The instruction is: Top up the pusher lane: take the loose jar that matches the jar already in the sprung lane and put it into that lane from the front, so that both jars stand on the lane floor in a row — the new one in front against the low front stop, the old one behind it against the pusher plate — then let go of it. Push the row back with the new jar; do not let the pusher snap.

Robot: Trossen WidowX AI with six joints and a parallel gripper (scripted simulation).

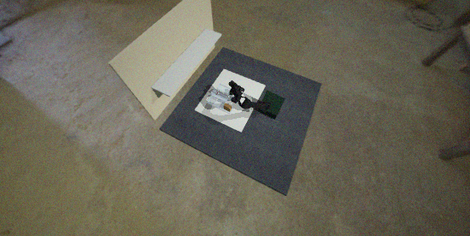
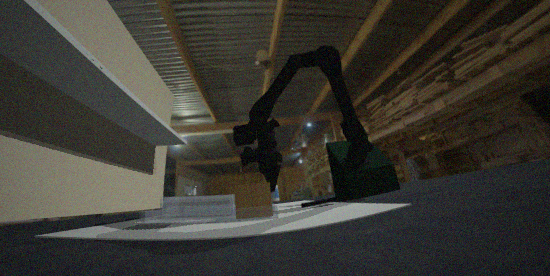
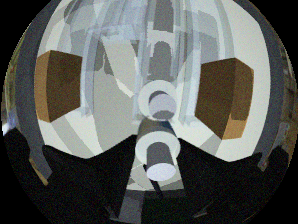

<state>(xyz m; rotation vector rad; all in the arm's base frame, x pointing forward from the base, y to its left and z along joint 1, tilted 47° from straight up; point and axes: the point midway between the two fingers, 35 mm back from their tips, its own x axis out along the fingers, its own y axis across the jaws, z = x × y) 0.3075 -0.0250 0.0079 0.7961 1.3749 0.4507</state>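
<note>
The grey mat lies 8 cm ahead of my gripper tip, 5 cm below it and 4 cm to the right of it. Also, from my gripper tip: clear pusher lane: 17 cm ahead, 3 cm below; grey shelf: 53 cm ahead, 31 cm above, 10 cm to the right.
</note>
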